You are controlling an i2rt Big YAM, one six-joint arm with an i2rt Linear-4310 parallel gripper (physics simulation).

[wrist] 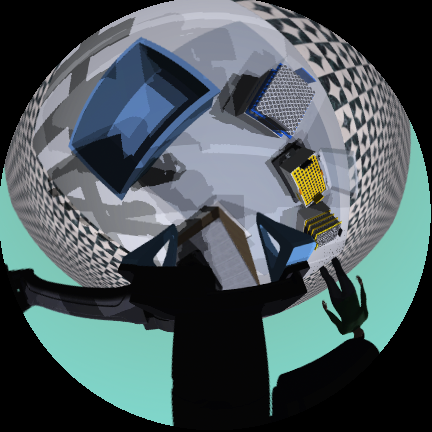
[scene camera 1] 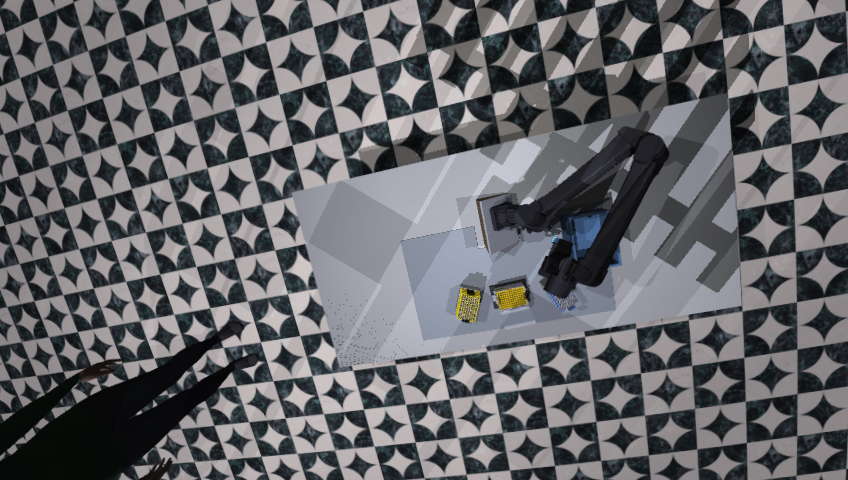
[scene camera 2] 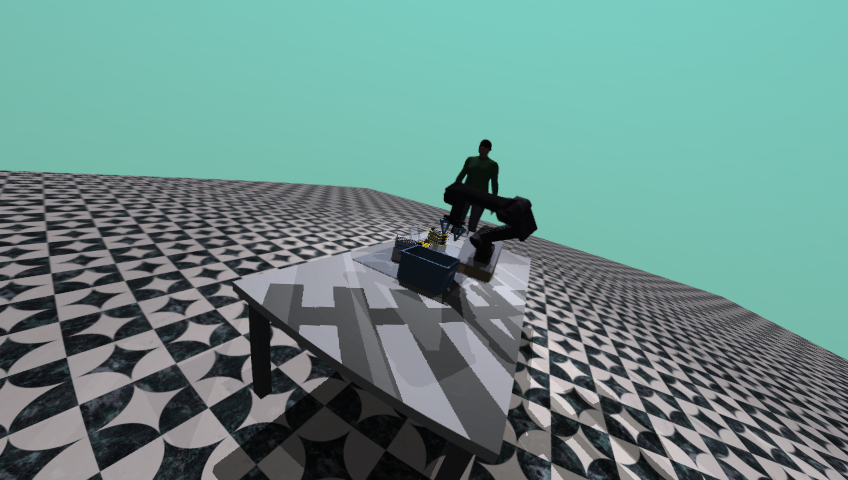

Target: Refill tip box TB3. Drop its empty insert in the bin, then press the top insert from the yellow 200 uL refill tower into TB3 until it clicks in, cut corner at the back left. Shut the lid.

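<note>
My gripper (scene camera 2: 451,228) (wrist: 214,222) is open and empty, high above the table. Its fingers are mostly hidden under the wrist in scene camera 1. A tip box (scene camera 1: 511,297) (wrist: 308,180) with a dark body and a clear lid standing open holds a yellow insert whose holes look empty; no TB3 label is readable. The yellow refill tower (scene camera 1: 468,304) (scene camera 2: 437,237) (wrist: 322,231), a stack of yellow-edged inserts with pale tips, stands beside it. The blue bin (scene camera 1: 592,231) (scene camera 2: 428,268) (wrist: 145,102) is open-topped. The cut corner cannot be made out.
A blue-edged stack (scene camera 1: 563,300) (scene camera 2: 406,240) (wrist: 286,100) stands on the other side of the tip box from the yellow tower, partly under my wrist in scene camera 1. The arm's base plinth (scene camera 1: 504,240) (wrist: 222,250) stands behind the boxes. A person (scene camera 2: 479,172) stands beyond the table.
</note>
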